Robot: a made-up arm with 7 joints.
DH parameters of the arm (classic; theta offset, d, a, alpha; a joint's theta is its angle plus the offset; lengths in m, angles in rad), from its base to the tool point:
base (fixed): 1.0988 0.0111 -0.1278 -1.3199
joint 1: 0 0.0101 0.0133 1.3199
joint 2: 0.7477 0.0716 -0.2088 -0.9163
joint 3: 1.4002 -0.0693 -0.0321 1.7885
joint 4: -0.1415 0 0.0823 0
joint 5: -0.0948 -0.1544 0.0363 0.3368
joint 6: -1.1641 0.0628 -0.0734 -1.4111
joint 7: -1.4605 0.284 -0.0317 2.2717
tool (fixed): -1.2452 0.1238 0 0
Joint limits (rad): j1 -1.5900..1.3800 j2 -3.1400..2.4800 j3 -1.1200..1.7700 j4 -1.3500..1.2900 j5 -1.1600..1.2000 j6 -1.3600..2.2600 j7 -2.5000..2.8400
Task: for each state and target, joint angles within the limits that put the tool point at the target. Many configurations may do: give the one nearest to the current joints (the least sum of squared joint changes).
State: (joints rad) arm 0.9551 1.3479 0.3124 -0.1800 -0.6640 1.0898 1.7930
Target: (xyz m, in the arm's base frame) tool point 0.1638 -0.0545 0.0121
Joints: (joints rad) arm 0.9455 1.5894 0.6023 -0.0968 -0.9858 1.7057 0.7113
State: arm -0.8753 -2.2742 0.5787 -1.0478 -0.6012 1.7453 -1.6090
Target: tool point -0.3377 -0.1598 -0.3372
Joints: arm -0.8290 -1.6713 0.8233 -1.2853 -1.0073 1.0849 -1.5710
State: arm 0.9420 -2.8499 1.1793 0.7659 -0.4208 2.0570 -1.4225
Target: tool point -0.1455 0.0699 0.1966
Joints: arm 0.8258 -2.7485 1.2863 0.8541 -0.3462 2.1177 -1.3770
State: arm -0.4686 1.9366 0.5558 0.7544 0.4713 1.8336 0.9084
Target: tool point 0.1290 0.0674 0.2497
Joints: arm -0.8350 1.6243 0.4673 0.7092 0.4757 2.1072 0.6313
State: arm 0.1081 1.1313 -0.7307 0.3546 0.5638 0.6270 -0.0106
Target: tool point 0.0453 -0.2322 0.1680
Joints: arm 0.0462 1.1397 -0.6463 0.0272 0.3328 0.4180 -0.0191
